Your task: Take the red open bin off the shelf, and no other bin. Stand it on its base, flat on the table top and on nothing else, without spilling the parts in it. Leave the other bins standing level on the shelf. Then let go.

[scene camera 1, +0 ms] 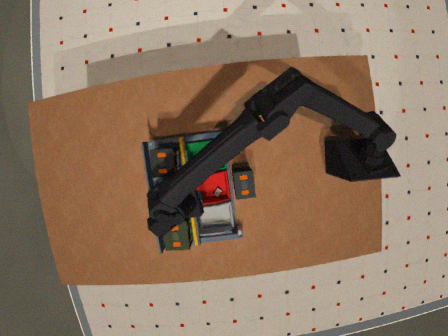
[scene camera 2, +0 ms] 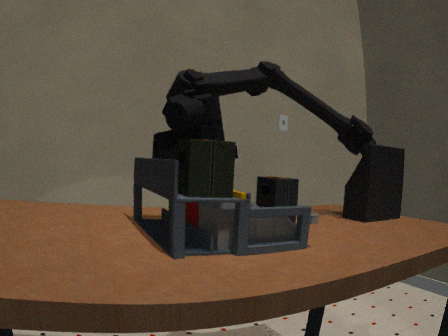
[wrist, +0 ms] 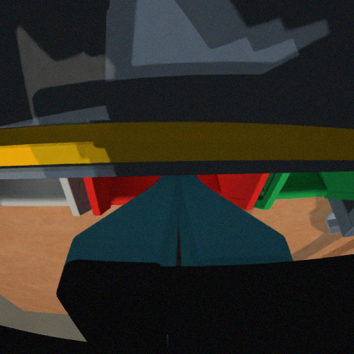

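Pixels of known places: gripper, fingertip midpoint: (scene camera 1: 198, 192); arm's base, link origin: (scene camera 1: 369, 159) (scene camera 2: 378, 164).
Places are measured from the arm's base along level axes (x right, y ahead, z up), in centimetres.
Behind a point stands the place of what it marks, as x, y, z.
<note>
The red bin (scene camera 1: 215, 186) {1.3, 53.0, -17.1} (scene camera 2: 192, 214) {0.3, 65.2, -12.8} (wrist: 234, 189) sits in the shelf (scene camera 1: 218, 238) {-16.1, 55.9, -9.5} (scene camera 2: 178, 227) {-15.1, 75.0, -12.4}, between the grey-white bin (scene camera 1: 216, 215) {-9.5, 55.3, -17.1} (wrist: 30, 190) and the green bin (scene camera 1: 200, 148) {16.1, 55.1, -17.0} (wrist: 311, 185). A small grey part (scene camera 1: 218, 191) {-0.6, 52.3, -15.6} lies in the red bin. My gripper (wrist: 178, 175) is shut and empty. In the wrist view its teal fingertips overlap the red bin's middle, just below the dark edge under the yellow strip (wrist: 175, 141). That edge and the fingers hide much of the bin. In both scene views the fingertips are hidden, so contact cannot be told.
An olive box (scene camera 1: 177, 237) {-9.1, 67.3, 1.9} (scene camera 2: 210, 167) {-13.5, 68.8, -2.8} and a dark box (scene camera 1: 163, 161) {15.1, 64.7, 4.4} stand on the shelf's upper deck, on either side of my wrist. Another dark box (scene camera 1: 244, 183) {1.8, 42.8, -4.8} (scene camera 2: 277, 191) {-2.9, 46.1, -7.8} stands at the shelf's front, close to the red bin. The brown table top (scene camera 1: 310, 215) {-18.9, 19.9, -18.0} surrounds the shelf.
</note>
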